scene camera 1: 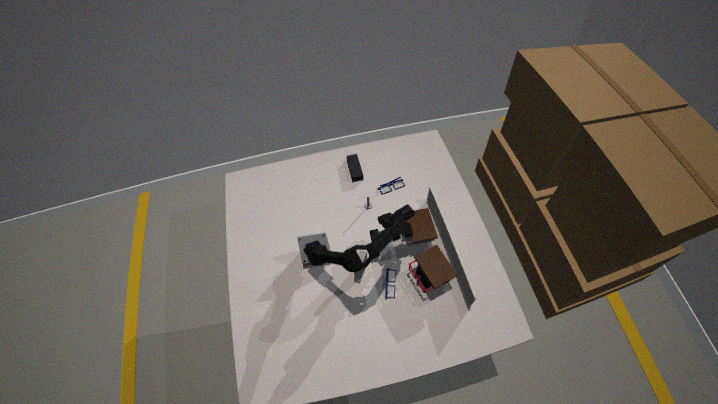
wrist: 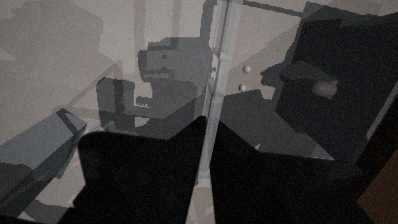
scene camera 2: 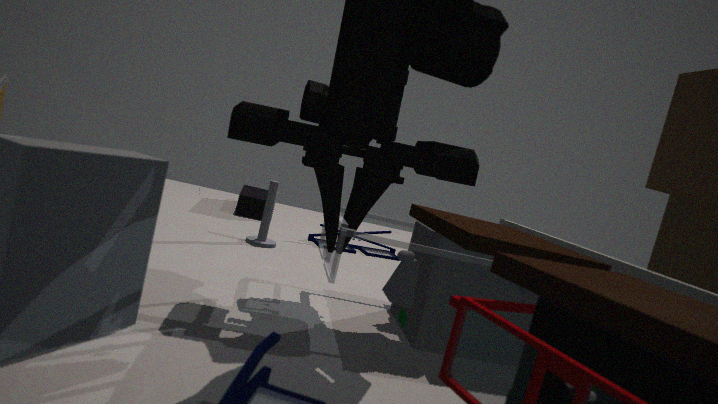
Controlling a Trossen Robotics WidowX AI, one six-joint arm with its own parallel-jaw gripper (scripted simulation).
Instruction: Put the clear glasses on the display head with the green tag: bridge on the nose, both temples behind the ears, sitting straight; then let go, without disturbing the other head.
Labels:
same spot on grey display head: (wrist: pixel 333 89) = (scene camera 2: pixel 412 251)

